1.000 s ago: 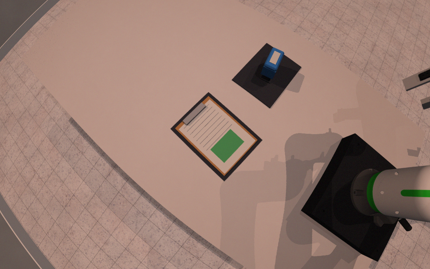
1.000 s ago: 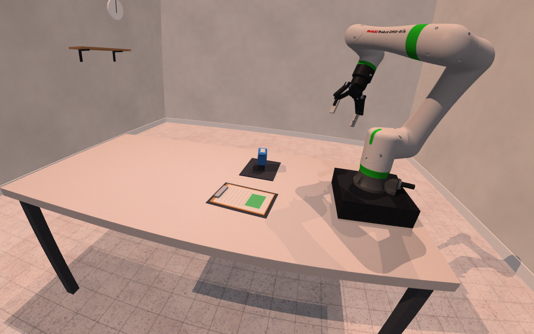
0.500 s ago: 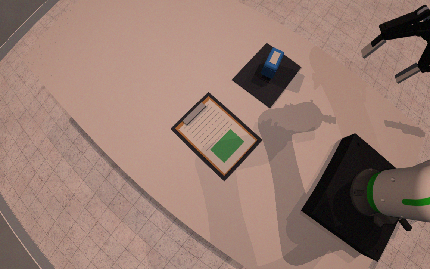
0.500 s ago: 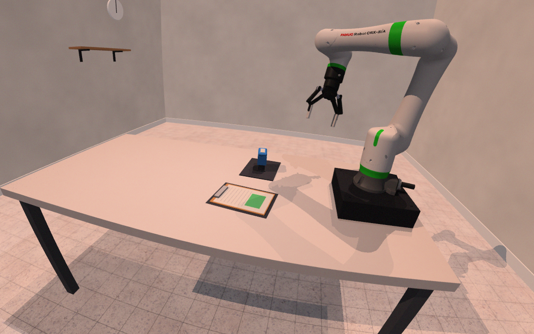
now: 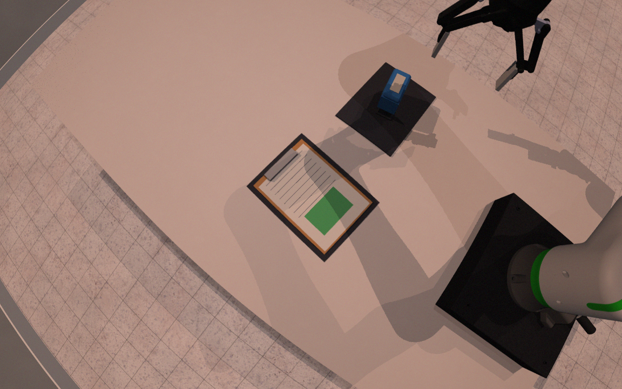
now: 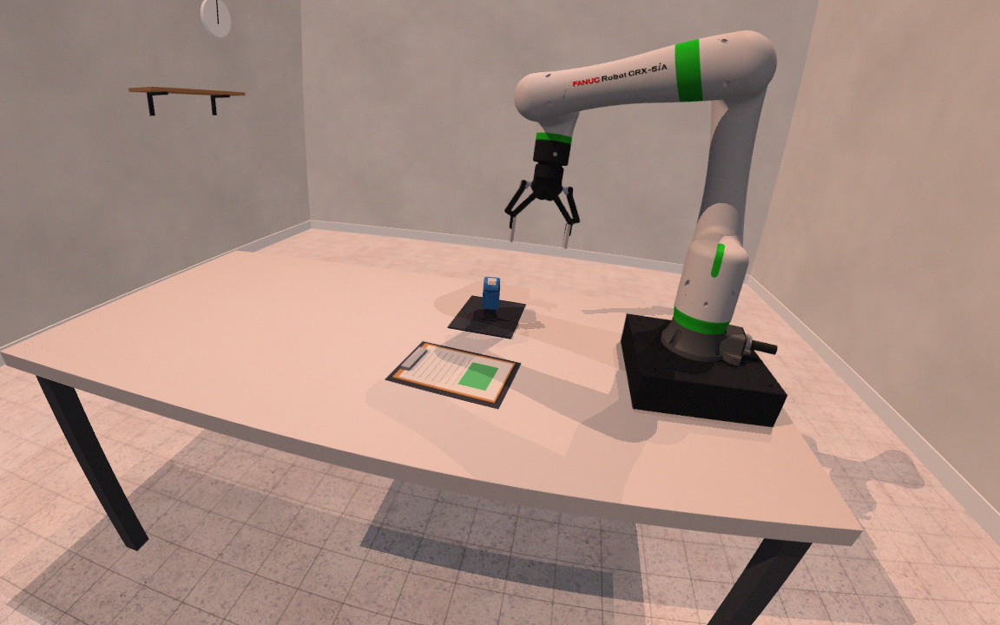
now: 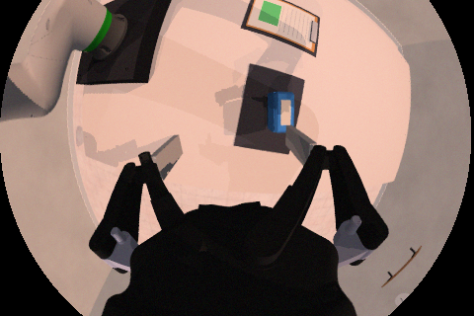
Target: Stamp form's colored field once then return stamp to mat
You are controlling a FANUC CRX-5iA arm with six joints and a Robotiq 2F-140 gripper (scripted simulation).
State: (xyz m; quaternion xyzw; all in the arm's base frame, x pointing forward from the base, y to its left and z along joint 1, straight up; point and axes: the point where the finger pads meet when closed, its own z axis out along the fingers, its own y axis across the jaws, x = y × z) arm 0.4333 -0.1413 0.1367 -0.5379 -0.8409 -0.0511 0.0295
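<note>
The stamp is 100 mm ahead of my hand, 70 mm to the left of it and 170 mm below it. The rest, counted from my hand: form 80 mm ahead, 370 mm to the left, 210 mm below; then mat 100 mm ahead, 70 mm to the left, 220 mm below.
</note>
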